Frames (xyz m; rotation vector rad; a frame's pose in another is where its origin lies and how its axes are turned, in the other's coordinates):
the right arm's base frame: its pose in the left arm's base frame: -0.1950 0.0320 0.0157 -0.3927 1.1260 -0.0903
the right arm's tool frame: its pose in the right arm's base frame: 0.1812 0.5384 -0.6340 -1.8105 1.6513 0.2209
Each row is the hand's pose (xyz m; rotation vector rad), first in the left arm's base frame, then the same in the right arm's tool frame.
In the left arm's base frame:
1: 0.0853 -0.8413 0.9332 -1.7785 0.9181 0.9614
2: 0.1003 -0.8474 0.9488 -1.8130 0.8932 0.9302
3: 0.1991 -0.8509 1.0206 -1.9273 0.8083 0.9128
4: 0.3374 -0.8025 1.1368 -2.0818 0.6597 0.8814
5: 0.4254 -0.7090 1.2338 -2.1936 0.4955 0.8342
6: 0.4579 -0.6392 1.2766 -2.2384 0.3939 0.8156
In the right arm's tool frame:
1: 0.7485 0.1807 -1.9205 0.4576 -0.8803 -1.1804
2: 0.7487 0.1791 -1.9429 0.4755 -0.8490 -1.2104
3: 0.7175 0.1543 -2.0584 0.4530 -0.7545 -1.3006
4: 0.6219 0.1396 -2.2185 0.4200 -0.6212 -1.4402
5: 0.4998 0.1566 -2.3219 0.4049 -0.5150 -1.5803
6: 0.4206 0.1738 -2.3564 0.3912 -0.4693 -1.6620

